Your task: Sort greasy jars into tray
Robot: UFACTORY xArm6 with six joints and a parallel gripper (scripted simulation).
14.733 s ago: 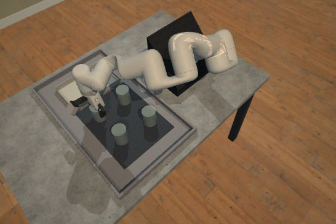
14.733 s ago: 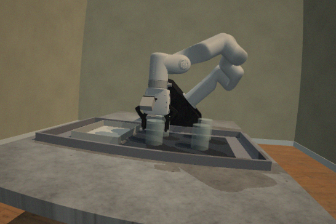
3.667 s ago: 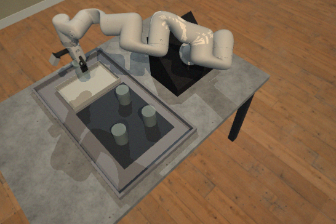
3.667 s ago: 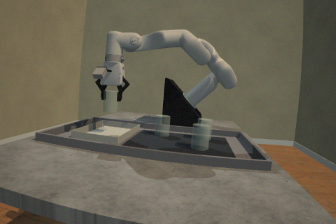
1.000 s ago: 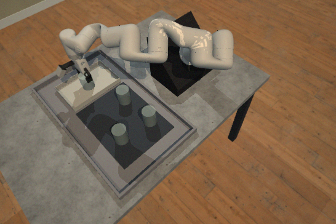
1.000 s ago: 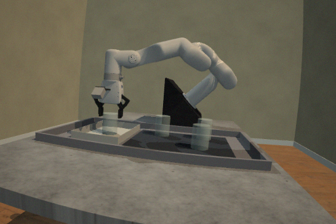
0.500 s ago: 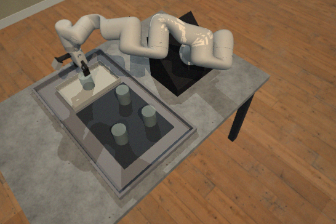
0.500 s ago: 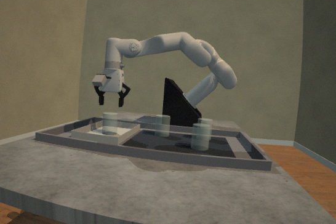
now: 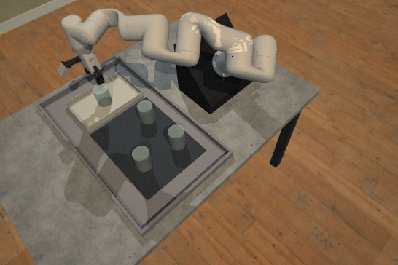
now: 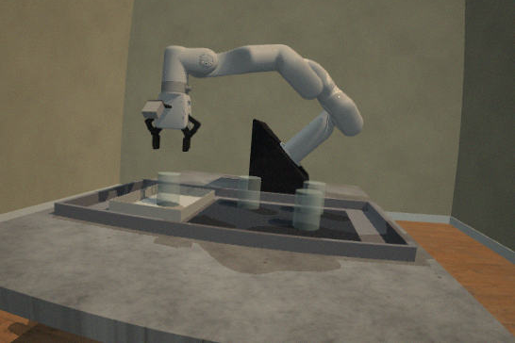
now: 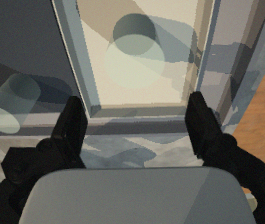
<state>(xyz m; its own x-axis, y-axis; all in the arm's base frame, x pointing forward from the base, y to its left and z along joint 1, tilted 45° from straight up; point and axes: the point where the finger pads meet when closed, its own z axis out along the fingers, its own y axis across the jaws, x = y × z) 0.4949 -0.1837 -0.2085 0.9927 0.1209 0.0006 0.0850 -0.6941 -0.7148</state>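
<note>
My hand is 3 cm past the dark mat, 32 cm to the right of it and 17 cm above it. From my hand the other things lie so: cream tray: 16 cm below.
</note>
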